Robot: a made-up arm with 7 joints.
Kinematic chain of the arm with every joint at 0, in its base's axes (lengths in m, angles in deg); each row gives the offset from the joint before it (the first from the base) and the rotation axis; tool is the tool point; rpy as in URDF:
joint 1: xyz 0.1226 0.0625 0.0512 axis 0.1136 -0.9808 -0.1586
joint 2: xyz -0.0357 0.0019 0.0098 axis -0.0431 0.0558 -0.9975
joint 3: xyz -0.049 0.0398 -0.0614 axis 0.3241 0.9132 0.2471
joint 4: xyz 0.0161 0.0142 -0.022 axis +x
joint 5: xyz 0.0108 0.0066 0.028 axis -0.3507 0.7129 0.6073
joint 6: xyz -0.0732 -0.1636 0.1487 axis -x
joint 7: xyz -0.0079 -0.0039 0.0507 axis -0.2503 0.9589 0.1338
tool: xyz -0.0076 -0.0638 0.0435 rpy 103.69 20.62 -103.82
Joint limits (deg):
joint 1: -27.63..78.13
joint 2: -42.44..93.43
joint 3: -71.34..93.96
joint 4: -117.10..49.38
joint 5: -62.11..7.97
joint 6: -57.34..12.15
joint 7: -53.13..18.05
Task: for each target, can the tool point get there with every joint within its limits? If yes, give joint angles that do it. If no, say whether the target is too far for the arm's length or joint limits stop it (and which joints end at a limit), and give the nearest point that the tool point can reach.
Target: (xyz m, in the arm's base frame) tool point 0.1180 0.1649 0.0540
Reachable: no: joint limits stop it (at a limit: joint 1, joint 2, joint 3, joint 6, joint 7) | nearest point 0.2282 0.2340 0.0647 | short by 0.130 m
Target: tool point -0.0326 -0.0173 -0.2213
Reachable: yes | joints 65.73 35.69 81.37 23.69 -37.86 -23.34 12.48
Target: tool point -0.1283 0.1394 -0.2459
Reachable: yes | joints 29.85 16.05 -51.17 -18.56 -43.12 -25.86 -6.76
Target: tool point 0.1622 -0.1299 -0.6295
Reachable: no: too far | nearest point 0.1432 -0.0254 -0.3549 | short by 0.294 m
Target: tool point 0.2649 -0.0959 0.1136
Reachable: yes | joints -11.86 5.48 76.77 -28.89 -12.06 -15.46 -13.01
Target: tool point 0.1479 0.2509 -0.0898
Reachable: no: joint limits stop it (at a limit: joint 1, joint 2, joint 6, joint 7) | nearest point 0.1263 0.3115 -0.1332 | short by 0.078 m
